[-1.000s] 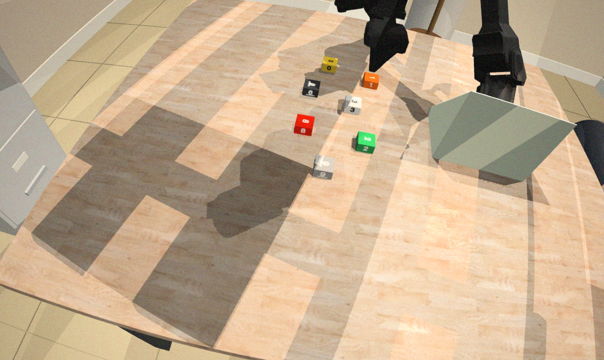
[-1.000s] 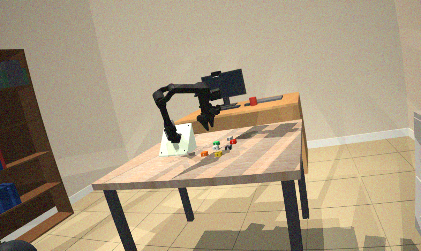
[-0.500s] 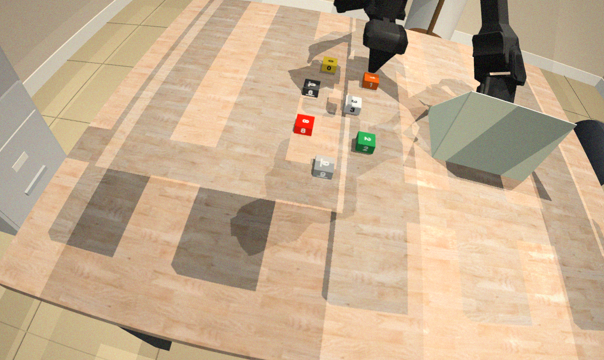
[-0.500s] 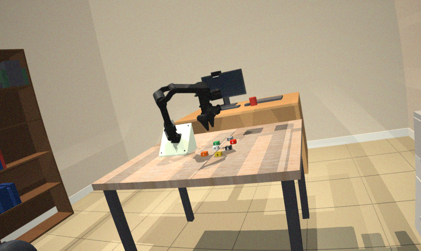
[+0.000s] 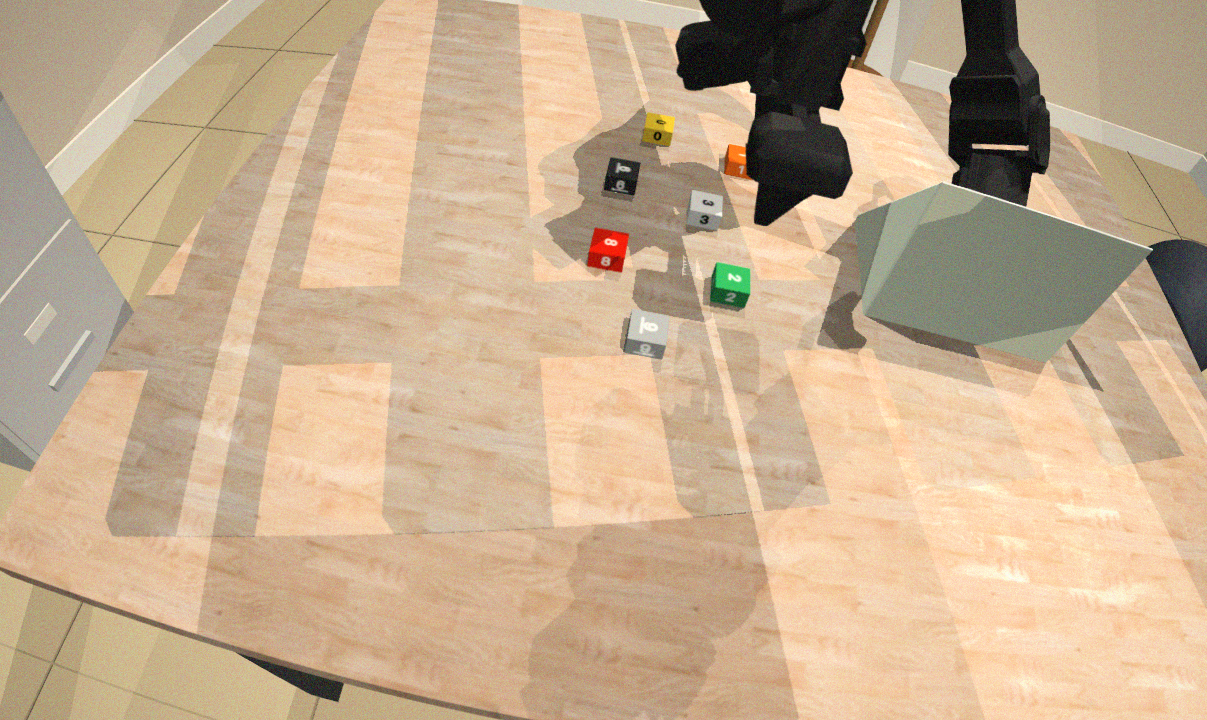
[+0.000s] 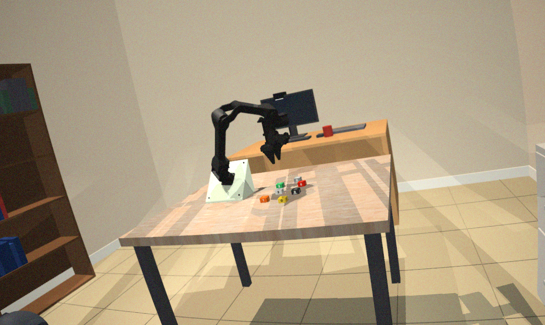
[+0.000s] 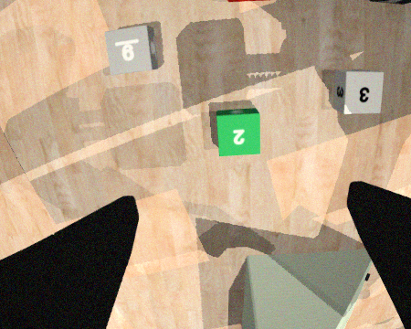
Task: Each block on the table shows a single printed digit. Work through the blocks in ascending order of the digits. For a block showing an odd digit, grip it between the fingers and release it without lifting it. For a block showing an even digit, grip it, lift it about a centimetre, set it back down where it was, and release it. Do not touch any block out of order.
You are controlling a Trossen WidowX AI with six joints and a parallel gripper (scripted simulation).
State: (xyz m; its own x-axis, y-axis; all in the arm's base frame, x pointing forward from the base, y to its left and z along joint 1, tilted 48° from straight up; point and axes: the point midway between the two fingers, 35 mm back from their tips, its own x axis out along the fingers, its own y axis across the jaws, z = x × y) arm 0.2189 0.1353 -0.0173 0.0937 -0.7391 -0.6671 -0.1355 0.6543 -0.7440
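My gripper tip is 110 mm short of the yellow block, 220 mm to the left of it and 120 mm above it. The rest, counted from my gripper tip: grey block (50 mm ahead, 80 mm to the left, 120 mm below); then green block (10 mm behind, 10 mm to the right, 120 mm below); then white block (40 mm ahead, 100 mm to the right, 120 mm below).
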